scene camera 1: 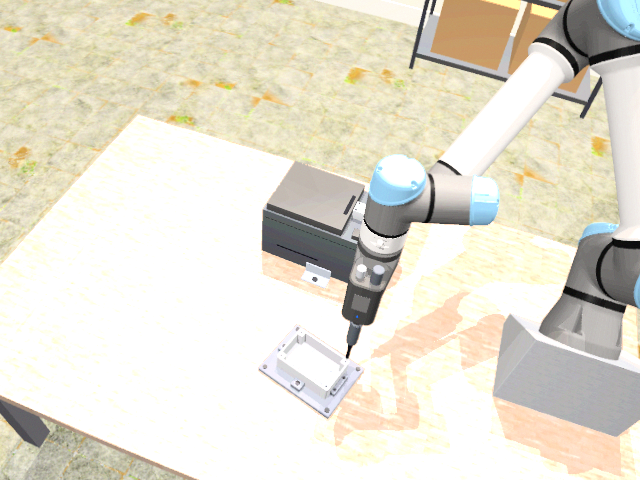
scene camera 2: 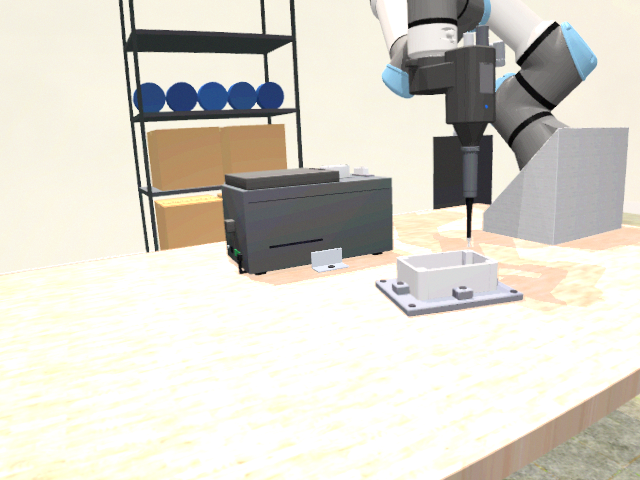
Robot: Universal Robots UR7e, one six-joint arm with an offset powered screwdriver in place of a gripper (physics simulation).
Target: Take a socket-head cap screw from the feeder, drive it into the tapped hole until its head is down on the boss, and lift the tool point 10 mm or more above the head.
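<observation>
My screwdriver (scene camera 1: 348,355) (scene camera 2: 468,236) points down, with its bit tip a little above the far side of the pale open box, near the box's right-hand back corner in scene camera 1. A small pale screw (scene camera 2: 469,242) shows at the bit tip, upright and apart from the box. The box (scene camera 1: 303,373) (scene camera 2: 448,281), with corner bosses, stands on a grey flanged plate (scene camera 1: 276,373) (scene camera 2: 434,306) that has lugs and corner holes. The dark screw feeder (scene camera 1: 305,242) (scene camera 2: 320,222) stands behind it. The tapped hole under the bit cannot be made out.
A small angled bracket (scene camera 1: 316,275) (scene camera 2: 329,259) stands in front of the feeder. The grey wedge-shaped robot mount (scene camera 1: 568,382) (scene camera 2: 584,191) is on the right. A dark panel (scene camera 2: 460,173) stands behind the bit in scene camera 2. A shelf rack (scene camera 2: 211,42) stands at the back.
</observation>
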